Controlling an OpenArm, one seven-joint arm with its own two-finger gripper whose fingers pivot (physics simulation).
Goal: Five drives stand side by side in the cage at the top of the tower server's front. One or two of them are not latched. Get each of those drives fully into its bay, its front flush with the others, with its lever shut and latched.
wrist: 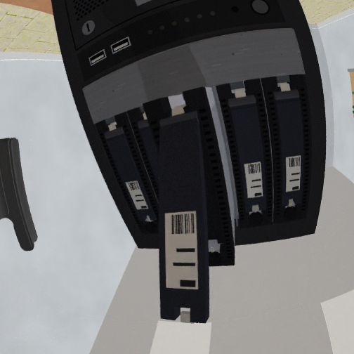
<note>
The picture shows: a black tower server.
</note>
